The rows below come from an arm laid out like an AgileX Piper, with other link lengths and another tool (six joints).
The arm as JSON. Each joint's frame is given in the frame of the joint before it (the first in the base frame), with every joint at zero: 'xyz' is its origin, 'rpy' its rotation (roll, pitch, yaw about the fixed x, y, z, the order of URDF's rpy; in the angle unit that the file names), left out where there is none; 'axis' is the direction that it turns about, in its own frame. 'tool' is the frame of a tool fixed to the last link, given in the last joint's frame.
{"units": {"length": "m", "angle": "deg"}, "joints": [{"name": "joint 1", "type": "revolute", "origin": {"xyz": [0.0, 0.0, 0.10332]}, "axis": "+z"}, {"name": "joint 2", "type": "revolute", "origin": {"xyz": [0.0, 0.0, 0.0]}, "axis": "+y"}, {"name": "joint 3", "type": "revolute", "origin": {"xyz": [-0.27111, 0.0, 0.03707]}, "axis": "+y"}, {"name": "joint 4", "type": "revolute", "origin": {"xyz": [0.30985, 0.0, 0.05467]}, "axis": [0.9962, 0.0, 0.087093]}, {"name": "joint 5", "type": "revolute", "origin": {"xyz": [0.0, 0.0, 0.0]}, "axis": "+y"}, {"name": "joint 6", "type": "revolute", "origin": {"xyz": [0.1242, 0.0, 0.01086]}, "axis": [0.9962, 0.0, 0.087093]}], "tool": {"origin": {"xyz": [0.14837, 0.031, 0.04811], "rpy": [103.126, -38.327, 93.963]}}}
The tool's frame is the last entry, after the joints.
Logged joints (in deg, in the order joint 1, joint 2, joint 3, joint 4, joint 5, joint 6), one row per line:
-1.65, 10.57, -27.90, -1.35, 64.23, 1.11
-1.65, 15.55, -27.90, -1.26, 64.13, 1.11
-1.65, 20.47, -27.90, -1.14, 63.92, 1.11
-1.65, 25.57, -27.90, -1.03, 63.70, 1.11
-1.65, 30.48, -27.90, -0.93, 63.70, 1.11
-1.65, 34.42, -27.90, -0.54, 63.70, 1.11
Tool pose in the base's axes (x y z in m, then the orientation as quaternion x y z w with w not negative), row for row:
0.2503, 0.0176, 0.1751, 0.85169, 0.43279, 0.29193, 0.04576
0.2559, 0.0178, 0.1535, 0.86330, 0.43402, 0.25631, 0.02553
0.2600, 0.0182, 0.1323, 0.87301, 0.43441, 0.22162, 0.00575
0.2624, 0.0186, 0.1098, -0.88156, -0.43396, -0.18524, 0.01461
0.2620, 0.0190, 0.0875, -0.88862, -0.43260, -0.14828, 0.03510
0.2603, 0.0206, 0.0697, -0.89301, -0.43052, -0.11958, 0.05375
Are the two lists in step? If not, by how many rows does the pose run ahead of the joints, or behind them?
They are in step.
